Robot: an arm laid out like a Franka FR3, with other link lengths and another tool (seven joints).
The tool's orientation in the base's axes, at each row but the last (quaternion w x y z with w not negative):
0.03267 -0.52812 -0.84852 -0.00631
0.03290 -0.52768 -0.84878 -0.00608
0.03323 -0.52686 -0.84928 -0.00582
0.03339 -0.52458 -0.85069 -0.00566
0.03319 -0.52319 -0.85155 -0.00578
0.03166 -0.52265 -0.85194 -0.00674
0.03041 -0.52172 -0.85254 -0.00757
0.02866 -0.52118 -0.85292 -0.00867
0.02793 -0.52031 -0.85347 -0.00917
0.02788 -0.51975 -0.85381 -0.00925
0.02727 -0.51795 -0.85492 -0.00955
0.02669 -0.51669 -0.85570 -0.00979
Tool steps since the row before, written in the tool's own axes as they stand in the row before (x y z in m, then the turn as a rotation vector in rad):
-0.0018 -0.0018 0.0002 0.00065 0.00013 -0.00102
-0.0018 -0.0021 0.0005 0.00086 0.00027 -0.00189
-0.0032 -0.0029 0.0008 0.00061 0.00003 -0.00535
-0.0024 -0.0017 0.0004 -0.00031 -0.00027 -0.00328
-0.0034 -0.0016 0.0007 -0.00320 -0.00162 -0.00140
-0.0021 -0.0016 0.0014 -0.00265 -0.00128 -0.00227
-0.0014 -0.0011 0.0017 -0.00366 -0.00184 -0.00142
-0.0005 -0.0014 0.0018 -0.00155 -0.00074 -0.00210
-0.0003 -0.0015 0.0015 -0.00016 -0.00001 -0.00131
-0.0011 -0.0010 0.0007 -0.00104 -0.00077 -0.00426
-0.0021 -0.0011 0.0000 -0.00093 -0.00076 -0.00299
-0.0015 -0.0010 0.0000 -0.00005 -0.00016 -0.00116
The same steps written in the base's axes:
-0.0008 -0.0024 -0.0003 -0.00012 0.00059 0.00106
-0.0011 -0.0025 -0.0006 -0.00004 0.00080 0.00193
-0.0012 -0.0041 -0.0009 0.00003 0.00032 0.00538
-0.0005 -0.0029 -0.0005 0.00006 -0.00054 0.00326
0.0001 -0.0037 -0.0009 0.00007 -0.00365 0.00124
-0.0005 -0.0025 -0.0015 0.00016 -0.00304 0.00213
-0.0004 -0.0017 -0.0018 0.00009 -0.00416 0.00123
-0.0011 -0.0010 -0.0018 0.00013 -0.00181 0.00202
-0.0013 -0.0009 -0.0015 0.00011 -0.00021 0.00130
-0.0004 -0.0014 -0.0007 -0.00005 -0.00147 0.00420
0.0000 -0.0024 -0.0001 -0.00013 -0.00131 0.00294
-0.0002 -0.0018 -0.0001 -0.00008 -0.00017 0.00116

